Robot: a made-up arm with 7 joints.
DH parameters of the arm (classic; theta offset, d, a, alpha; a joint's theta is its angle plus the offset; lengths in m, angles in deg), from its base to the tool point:
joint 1: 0 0.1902 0 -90
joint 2: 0 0 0 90
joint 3: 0 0.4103 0.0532 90
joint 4: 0 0 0.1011 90
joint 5: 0 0.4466 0 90
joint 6: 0 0 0.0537 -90
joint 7: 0 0.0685 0 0
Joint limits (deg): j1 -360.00..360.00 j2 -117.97..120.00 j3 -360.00..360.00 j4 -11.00..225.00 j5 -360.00..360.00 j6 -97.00..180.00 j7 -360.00..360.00
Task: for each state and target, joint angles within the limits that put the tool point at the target. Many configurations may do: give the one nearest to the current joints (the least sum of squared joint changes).
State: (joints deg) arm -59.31 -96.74 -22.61 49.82 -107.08 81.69 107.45
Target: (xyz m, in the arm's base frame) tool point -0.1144 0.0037 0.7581
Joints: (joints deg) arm -57.81 -75.41 -4.57 54.11 -108.70 77.21 107.45
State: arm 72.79 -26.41 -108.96 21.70 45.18 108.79 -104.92
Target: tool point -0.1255 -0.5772 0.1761
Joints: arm 39.00 -36.94 -141.66 66.98 48.40 97.72 -104.92
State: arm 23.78 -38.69 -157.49 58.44 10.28 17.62 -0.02
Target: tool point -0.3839 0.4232 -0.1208
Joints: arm -25.54 -58.47 -201.10 62.94 12.45 16.56 -0.02
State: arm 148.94 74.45 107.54 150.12 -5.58 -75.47 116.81
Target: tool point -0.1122 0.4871 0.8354
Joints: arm 118.84 35.79 100.32 182.23 -9.28 -83.25 116.81
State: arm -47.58 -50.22 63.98 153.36 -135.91 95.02 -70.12
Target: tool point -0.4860 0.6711 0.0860
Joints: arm -70.63 -87.71 48.91 200.51 -141.39 114.28 -70.12
